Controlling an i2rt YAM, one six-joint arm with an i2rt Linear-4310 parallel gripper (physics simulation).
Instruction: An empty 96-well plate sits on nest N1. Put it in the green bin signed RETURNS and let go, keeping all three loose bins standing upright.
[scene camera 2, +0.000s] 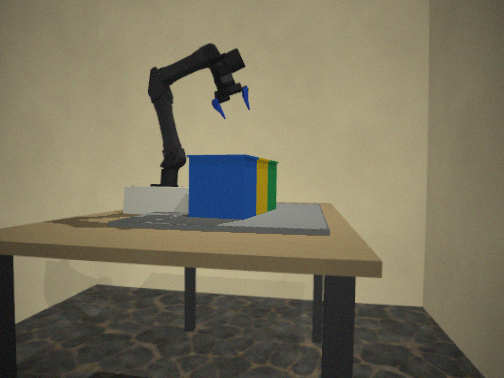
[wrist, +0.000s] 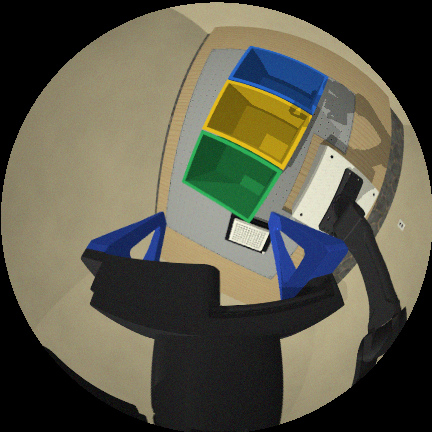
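Pixels of known places: gripper, fingertip midpoint: (scene camera 2: 237, 114) (wrist: 216, 217); arm's base, origin of the base link: (scene camera 2: 168, 189) (wrist: 340, 203).
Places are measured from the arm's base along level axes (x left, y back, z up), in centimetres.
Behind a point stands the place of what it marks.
Observation:
The white 96-well plate (wrist: 248, 234) @(z -4.3, x 23.4, y -22.4 cm) sits in the black nest (wrist: 231, 228) @(z -5.2, x 24.3, y -28.8 cm), close beside the green bin in the wrist view; scene camera 2 does not show it. The green bin (scene camera 2: 272, 186) @(z 1.7, x 0.5, y -38.9 cm) (wrist: 230, 182) @(z -3.2, x 8.0, y -32.9 cm), the yellow bin (scene camera 2: 262, 187) @(z 1.6, x -12.7, y -36.1 cm) (wrist: 255, 127) @(z -6.7, x -10.6, y -30.5 cm) and the blue bin (scene camera 2: 222, 187) @(z 1.8, x -29.7, y -25.9 cm) (wrist: 280, 77) @(z -2.0, x -29.4, y -26.0 cm) stand upright in a row. The insides of the green and yellow bins look empty. No RETURNS sign is readable. My gripper (scene camera 2: 237, 114) @(z 28.4, x 2.0, y -25.4 cm) (wrist: 216, 217) @(z 28.4, x 2.0, y -25.4 cm) is open and empty, high above the bins. In the wrist view the plate shows between its fingers, nearer the right one.
The bins and nest stand on a grey perforated board (scene camera 2: 305, 217) @(z -6.9, x -22.0, y -49.7 cm) (wrist: 195, 210) @(z -6.9, x 24.1, y -44.5 cm) on the wooden table (scene camera 2: 345, 250) @(z -8.2, x -63.0, y -54.3 cm) (wrist: 220, 272) @(z -8.3, x 52.3, y -27.3 cm). The white base block (scene camera 2: 145, 199) @(z -3.1, x -11.7, y 4.2 cm) (wrist: 315, 187) @(z -0.1, x -0.4, y -9.6 cm) of the arm stands beside the bins. The bins' walls rise well above the plate.

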